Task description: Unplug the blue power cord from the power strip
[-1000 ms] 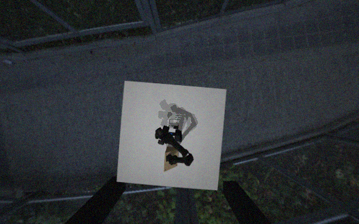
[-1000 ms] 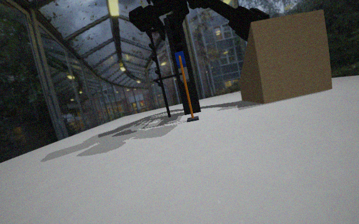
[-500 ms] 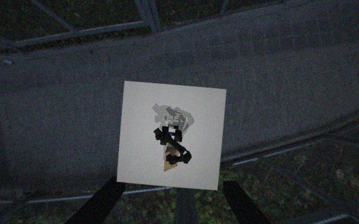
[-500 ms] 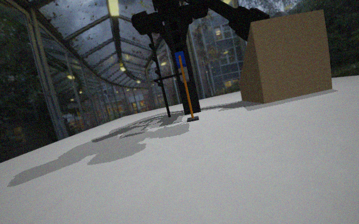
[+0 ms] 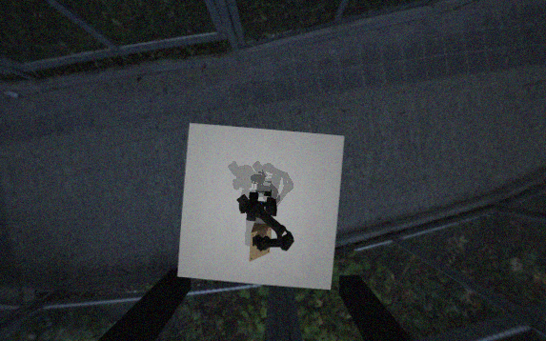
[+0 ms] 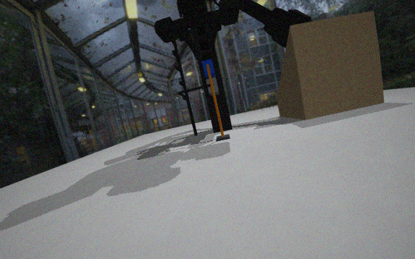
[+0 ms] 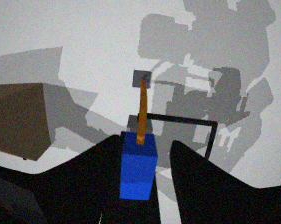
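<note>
My gripper tip is 1 cm past the plug, 5 cm to the left of it and 1 cm above it. The rest, counted from my gripper tip: thin black rack 7 cm ahead, 12 cm to the right, 2 cm below.
</note>
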